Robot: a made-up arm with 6 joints.
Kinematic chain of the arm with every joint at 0, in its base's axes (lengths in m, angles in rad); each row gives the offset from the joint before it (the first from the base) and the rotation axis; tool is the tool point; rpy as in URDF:
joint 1: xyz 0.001 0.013 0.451 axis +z
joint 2: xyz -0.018 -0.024 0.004 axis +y
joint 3: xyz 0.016 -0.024 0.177 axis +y
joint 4: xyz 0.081 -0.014 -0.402 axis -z
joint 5: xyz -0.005 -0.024 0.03 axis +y
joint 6: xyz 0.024 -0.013 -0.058 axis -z
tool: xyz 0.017 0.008 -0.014 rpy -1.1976 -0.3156 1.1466
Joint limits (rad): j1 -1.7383..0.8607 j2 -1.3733..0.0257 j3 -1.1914..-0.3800 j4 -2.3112..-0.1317 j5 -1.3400..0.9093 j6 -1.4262..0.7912
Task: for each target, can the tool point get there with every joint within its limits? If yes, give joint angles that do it. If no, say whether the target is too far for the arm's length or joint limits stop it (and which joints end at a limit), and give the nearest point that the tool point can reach.
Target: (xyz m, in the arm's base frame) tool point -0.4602 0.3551 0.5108
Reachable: no: joint limits stop it (at a limit: joint 2, joint 3, joint 4, joint 5, joint 6) | nearest point -0.1306 0.1106 0.8847 | short by 0.555 m
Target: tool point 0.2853 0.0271 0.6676
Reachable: yes | joints 0.2576 -0.7481 -0.5924 -0.3748 -0.9911 -0.1258
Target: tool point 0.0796 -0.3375 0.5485
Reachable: yes | joints -1.2794 -0.4761 -0.6789 -1.2763 -0.2355 -0.5898
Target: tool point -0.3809 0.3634 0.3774
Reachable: no: joint limits stop it (at a limit: joint 1, joint 2, joint 3, joint 4, joint 6) | nearest point 0.1026 0.1669 0.3223 | short by 0.525 m
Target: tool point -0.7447 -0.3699 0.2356
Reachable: no: too far | nearest point -0.1759 -0.3228 0.3476 | short by 0.582 m
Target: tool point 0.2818 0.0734 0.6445
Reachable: yes | joints 0.1670 -0.6149 -0.7240 -1.4783 -0.9962 0.4490
